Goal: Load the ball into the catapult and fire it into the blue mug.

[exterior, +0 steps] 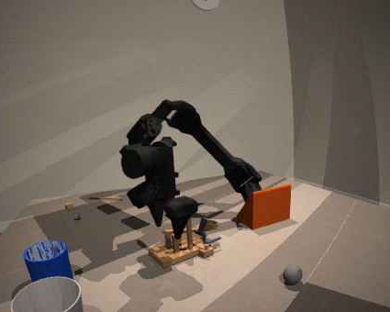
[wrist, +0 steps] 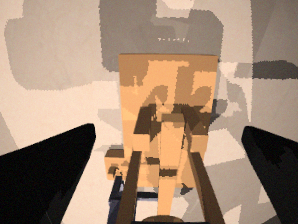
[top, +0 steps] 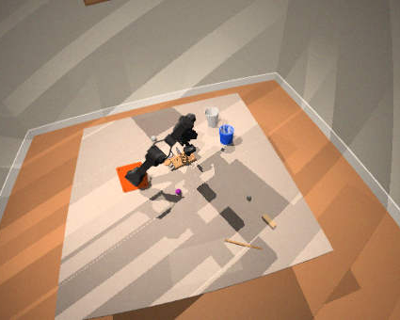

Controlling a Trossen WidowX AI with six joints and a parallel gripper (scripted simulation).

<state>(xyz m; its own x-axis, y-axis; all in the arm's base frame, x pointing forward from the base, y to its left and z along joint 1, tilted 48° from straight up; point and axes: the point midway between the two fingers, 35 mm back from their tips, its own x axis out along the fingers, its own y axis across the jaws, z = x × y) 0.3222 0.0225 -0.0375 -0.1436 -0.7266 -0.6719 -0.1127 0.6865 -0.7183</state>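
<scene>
My gripper tip is 40 mm past the catapult frame, 10 mm to the left of it and 10 mm below it. The rest, counted from my gripper tip: purple ball: 210 mm to the right, 130 mm behind, 50 mm below; blue mug: 280 mm ahead, 40 mm below, 30 mm to the left; wooden catapult: 70 mm behind, 20 mm below.
</scene>
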